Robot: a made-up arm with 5 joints. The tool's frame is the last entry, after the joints.
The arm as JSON. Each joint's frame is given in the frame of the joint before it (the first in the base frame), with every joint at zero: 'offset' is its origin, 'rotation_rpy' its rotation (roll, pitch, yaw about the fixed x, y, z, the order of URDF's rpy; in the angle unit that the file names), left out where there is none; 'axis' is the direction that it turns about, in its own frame. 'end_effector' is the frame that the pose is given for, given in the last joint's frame.
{
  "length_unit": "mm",
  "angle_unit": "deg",
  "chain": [
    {
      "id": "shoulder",
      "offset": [
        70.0,
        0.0,
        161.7
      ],
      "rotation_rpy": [
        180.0,
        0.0,
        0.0
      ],
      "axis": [
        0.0,
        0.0,
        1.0
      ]
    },
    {
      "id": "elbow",
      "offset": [
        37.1,
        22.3,
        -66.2
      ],
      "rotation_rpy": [
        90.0,
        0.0,
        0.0
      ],
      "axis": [
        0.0,
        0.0,
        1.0
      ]
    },
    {
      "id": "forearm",
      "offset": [
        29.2,
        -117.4,
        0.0
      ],
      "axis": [
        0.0,
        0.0,
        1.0
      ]
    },
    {
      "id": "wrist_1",
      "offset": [
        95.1,
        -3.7,
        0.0
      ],
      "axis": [
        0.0,
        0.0,
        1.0
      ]
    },
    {
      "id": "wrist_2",
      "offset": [
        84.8,
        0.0,
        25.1
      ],
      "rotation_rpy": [
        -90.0,
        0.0,
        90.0
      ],
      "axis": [
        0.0,
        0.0,
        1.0
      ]
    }
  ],
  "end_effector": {
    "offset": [
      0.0,
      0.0,
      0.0
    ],
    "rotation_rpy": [
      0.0,
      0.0,
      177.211
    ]
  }
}
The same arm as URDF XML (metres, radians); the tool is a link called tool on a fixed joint. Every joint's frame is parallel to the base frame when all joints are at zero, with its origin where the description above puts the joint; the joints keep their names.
<robot name="arm">
  <joint name="tool_joint" type="fixed">
    <parent link="link5"/>
    <child link="tool"/>
    <origin xyz="0 0 0" rpy="1.5708 -1.5221 -1.5708"/>
  </joint>
  <joint name="wrist_2" type="continuous">
    <parent link="link4"/>
    <child link="link5"/>
    <origin xyz="0.0848 0.0251 0" rpy="0 0 0"/>
    <axis xyz="-1 0 0"/>
  </joint>
  <joint name="wrist_1" type="continuous">
    <parent link="link3"/>
    <child link="link4"/>
    <origin xyz="0.0951 0 0.0037" rpy="0 0 0"/>
    <axis xyz="0 1 0"/>
  </joint>
  <joint name="forearm" type="continuous">
    <parent link="link2"/>
    <child link="link3"/>
    <origin xyz="0.0292 0 0.1174" rpy="0 0 0"/>
    <axis xyz="0 1 0"/>
  </joint>
  <joint name="elbow" type="continuous">
    <parent link="link1"/>
    <child link="link2"/>
    <origin xyz="0.0371 -0.0223 0.0662" rpy="0 0 0"/>
    <axis xyz="0 1 0"/>
  </joint>
  <joint name="shoulder" type="continuous">
    <parent link="base_link"/>
    <child link="link1"/>
    <origin xyz="0.07 0 0.1617" rpy="0 0 0"/>
    <axis xyz="0 0 -1"/>
  </joint>
  <link name="base_link"/>
  <link name="link1"/>
  <link name="link2"/>
  <link name="link3"/>
  <link name="link4"/>
  <link name="link5"/>
  <link name="tool"/>
</robot>

